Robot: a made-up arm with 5 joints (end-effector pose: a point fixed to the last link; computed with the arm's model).
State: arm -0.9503 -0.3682 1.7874 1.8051 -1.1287
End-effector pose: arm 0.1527 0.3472 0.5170 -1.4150 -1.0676 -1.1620
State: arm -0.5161 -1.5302 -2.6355 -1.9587 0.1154
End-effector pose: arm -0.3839 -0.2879 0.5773 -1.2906 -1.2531 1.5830
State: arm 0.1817 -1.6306 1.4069 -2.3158 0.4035
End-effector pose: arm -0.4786 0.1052 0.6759 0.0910 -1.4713 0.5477
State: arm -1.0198 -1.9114 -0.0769 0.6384 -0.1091
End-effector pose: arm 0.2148 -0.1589 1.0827 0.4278 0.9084 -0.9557
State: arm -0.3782 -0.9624 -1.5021 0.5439 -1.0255
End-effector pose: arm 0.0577 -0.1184 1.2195 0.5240 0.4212 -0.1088
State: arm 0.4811 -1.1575 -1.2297 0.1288 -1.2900
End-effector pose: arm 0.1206 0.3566 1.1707 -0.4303 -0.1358 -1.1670
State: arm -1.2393 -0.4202 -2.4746 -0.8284 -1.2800
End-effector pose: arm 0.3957 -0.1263 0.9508 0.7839 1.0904 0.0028
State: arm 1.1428 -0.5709 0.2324 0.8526 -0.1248
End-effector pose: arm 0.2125 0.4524 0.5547 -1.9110 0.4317 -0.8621
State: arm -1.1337 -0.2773 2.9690 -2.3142 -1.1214
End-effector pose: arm 0.4520 0.1726 0.6955 -0.5956 1.1784 -0.9968
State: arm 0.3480 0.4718 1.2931 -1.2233 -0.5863
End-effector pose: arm -0.3530 -0.1966 0.6339 1.3786 -1.4690 0.5837
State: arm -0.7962 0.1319 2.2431 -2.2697 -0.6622
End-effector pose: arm 0.3339 0.1882 0.4741 -1.3477 1.1762 -1.0260
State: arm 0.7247 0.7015 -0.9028 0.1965 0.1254
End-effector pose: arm 0.2782 0.5312 0.8961 -0.7710 1.4925 0.2805
